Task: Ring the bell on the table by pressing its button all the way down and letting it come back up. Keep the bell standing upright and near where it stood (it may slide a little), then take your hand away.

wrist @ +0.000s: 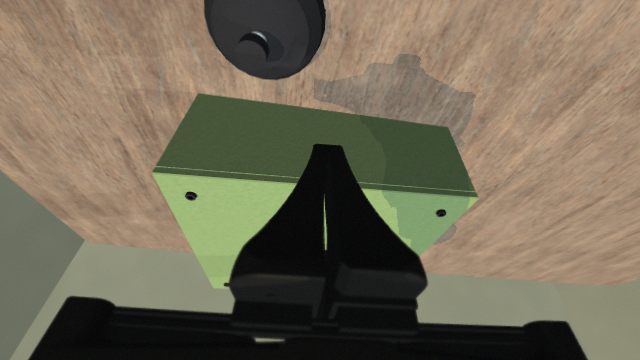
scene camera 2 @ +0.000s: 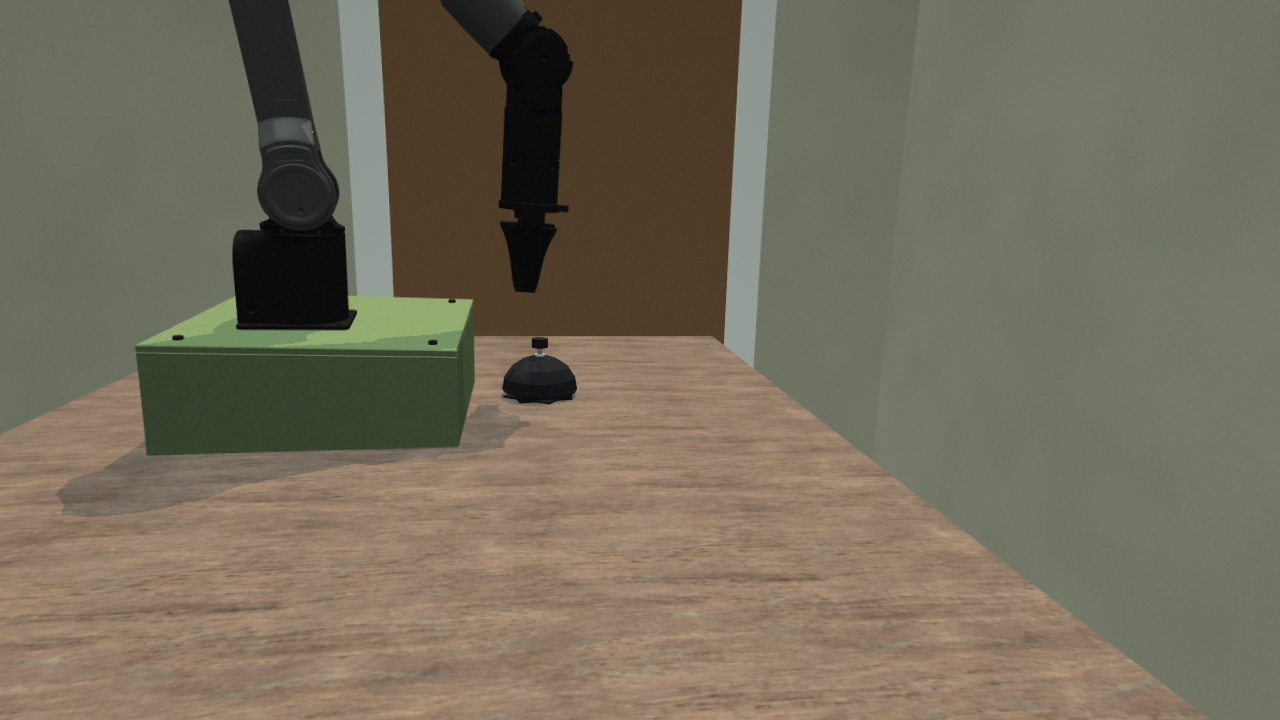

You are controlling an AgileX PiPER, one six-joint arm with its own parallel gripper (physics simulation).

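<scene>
A black dome-shaped bell (scene camera 2: 538, 379) (wrist: 295, 30) stands upright on the wooden table to the right of the green box in the scene view. Its black button (scene camera 2: 539, 342) (wrist: 251, 49) is up on a short silver stem. In the wrist view the bell is partly cut off at the top edge, ahead of the fingertips and a little to the left. My gripper (scene camera 2: 525, 290) (wrist: 326, 160) is shut and empty. It points down and hangs above the height of the button, apart from it, with its tips slightly left of the button in the scene view.
The green box (scene camera 2: 304, 402) (wrist: 230, 210) carries the arm's base and stands beside the bell on the wooden table (scene camera 2: 626, 555) (wrist: 550, 100). Dark bolts sit on its top corners. A grey-green wall (scene camera 2: 1074, 268) runs along the right, and a brown panel (scene camera 2: 644, 179) stands behind the table.
</scene>
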